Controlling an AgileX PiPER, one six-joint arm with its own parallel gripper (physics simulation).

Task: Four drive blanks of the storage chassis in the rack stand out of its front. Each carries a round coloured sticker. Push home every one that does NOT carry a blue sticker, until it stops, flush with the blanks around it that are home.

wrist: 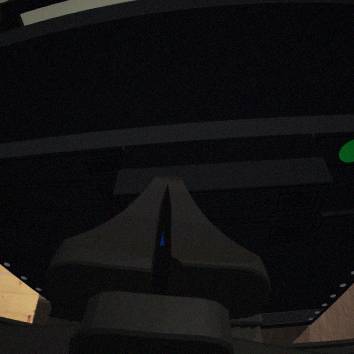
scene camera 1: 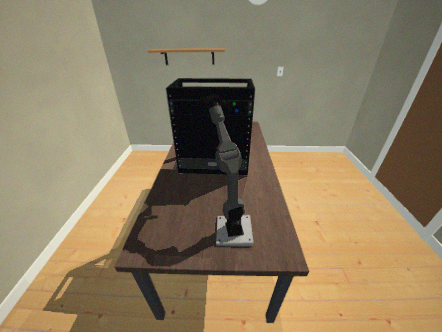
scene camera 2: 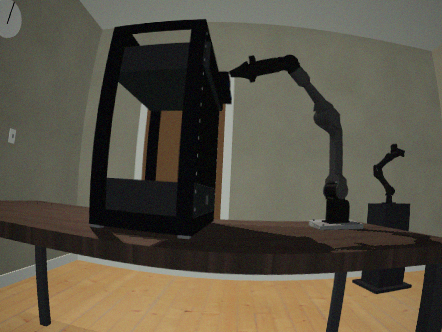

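Note:
The black rack (scene camera 1: 175, 135) (scene camera 2: 101, 125) holds the dark storage chassis (scene camera 2: 155, 57) near its top. A drive blank (wrist: 260, 172) stands out of the front; its long top face shows in the wrist view. My gripper (scene camera 1: 214, 101) (scene camera 2: 231, 74) (wrist: 165, 194) is shut and empty, its tips overlapping the front of this blank; whether they touch it is unclear. The fingers hide its front and any sticker there. A green sticker (scene camera 1: 234, 103) (wrist: 347, 151) is to the right. A blue sticker (scene camera 1: 236, 110) sits just below it. A sliver of another blue sticker (wrist: 162, 240) shows between the fingers.
The rack stands on the brown table (scene camera 1: 200, 200) (scene camera 2: 250, 257). A second, lighter-fronted unit (scene camera 1: 192, 163) (scene camera 2: 141, 196) is low in the rack. A wooden wall shelf (scene camera 1: 186, 50) hangs behind. Another arm (scene camera 2: 382, 172) stands on a dark pedestal (scene camera 2: 387, 230) in the background.

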